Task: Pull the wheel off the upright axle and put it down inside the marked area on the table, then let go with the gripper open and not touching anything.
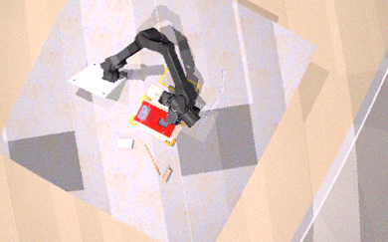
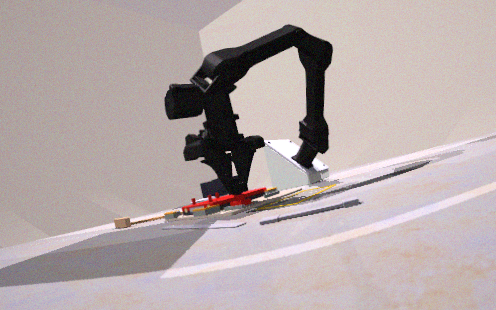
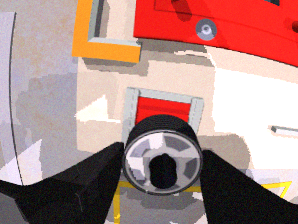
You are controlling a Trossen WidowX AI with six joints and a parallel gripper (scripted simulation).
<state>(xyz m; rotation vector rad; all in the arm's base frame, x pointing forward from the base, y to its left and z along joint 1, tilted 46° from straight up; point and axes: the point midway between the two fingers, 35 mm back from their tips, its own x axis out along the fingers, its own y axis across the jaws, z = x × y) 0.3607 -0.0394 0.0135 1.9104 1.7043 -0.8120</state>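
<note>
Right now my gripper tip is right at the wheel. From my gripper tip the other things lie so: upright axle (10 mm below).
</note>
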